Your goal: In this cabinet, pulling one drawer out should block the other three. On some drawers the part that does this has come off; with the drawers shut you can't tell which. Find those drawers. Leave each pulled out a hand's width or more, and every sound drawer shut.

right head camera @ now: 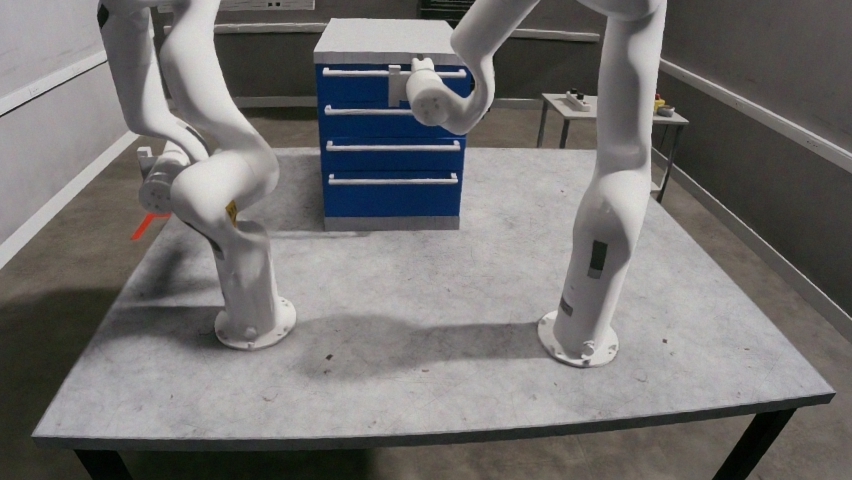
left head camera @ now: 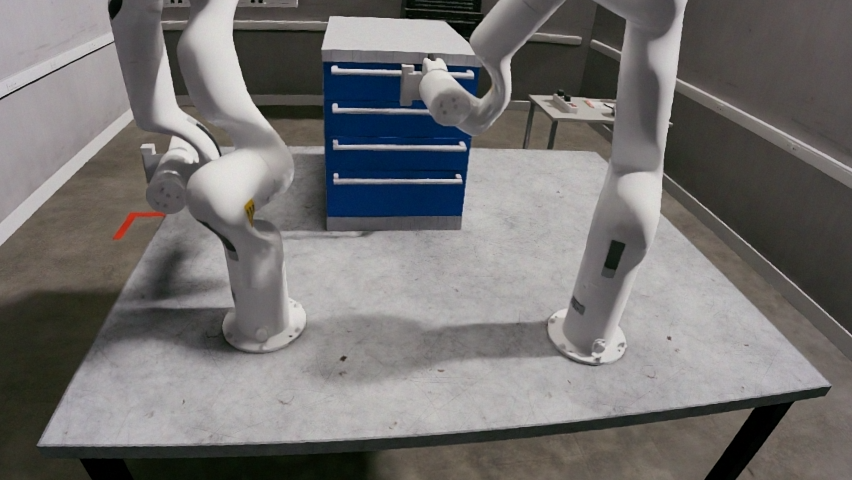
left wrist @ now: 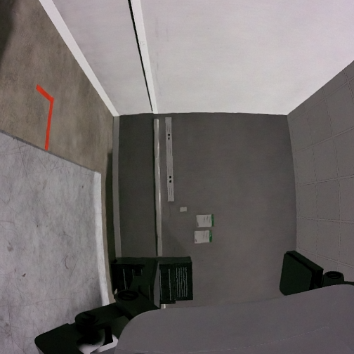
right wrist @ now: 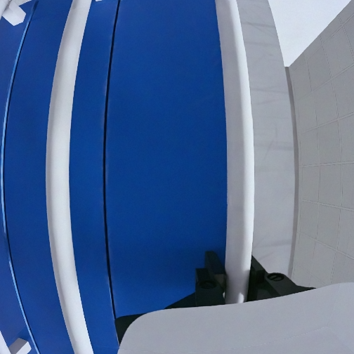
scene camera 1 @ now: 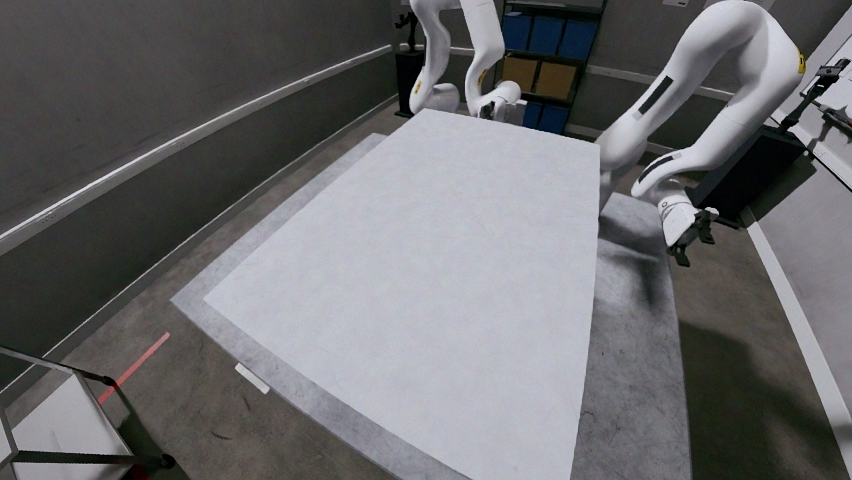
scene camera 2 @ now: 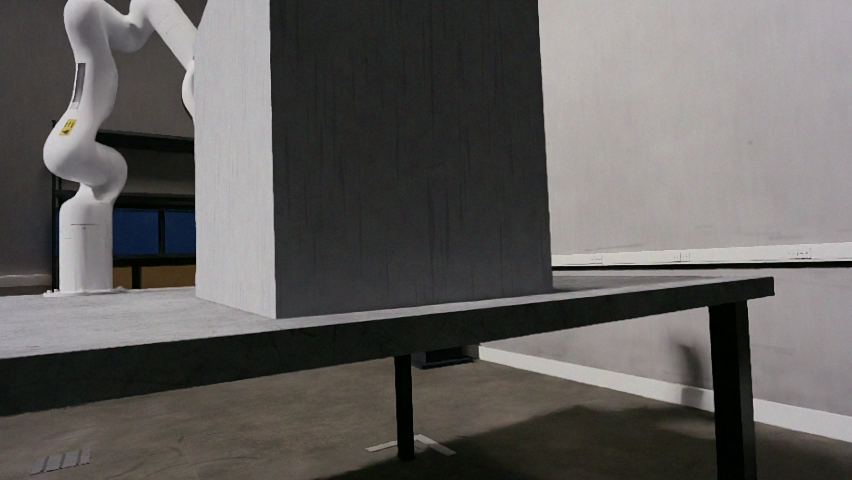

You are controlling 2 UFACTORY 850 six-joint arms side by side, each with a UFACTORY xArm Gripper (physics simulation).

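Note:
The blue-fronted cabinet [left head camera: 387, 35] [right head camera: 381, 38] [scene camera 1: 417, 268] [scene camera 2: 411, 149] shows its top drawer [left head camera: 363, 89] [right head camera: 351, 89] [right wrist: 165, 150], second drawer [left head camera: 369, 123] [right head camera: 363, 125] [right wrist: 87, 150], third drawer [left head camera: 393, 158] [right head camera: 387, 158] and bottom drawer [left head camera: 393, 199] [right head camera: 387, 199] flush, all looking shut. My right gripper [right wrist: 223, 269] is shut on the top drawer's handle [left head camera: 369, 71] [right head camera: 357, 72] [right wrist: 239, 150], one finger on each side; the arm hides part of the fronts in the head views. My left gripper [left wrist: 223, 277] [scene camera 1: 693, 245] is open and empty, away from the cabinet.
The cabinet stands on a grey table [left head camera: 417, 405] [right head camera: 417, 405] [scene camera 2: 357, 336] that also carries both arm bases. My left arm stands left of the cabinet in the head views. A small side table [left head camera: 545, 104] [right head camera: 673, 119] stands behind at the right.

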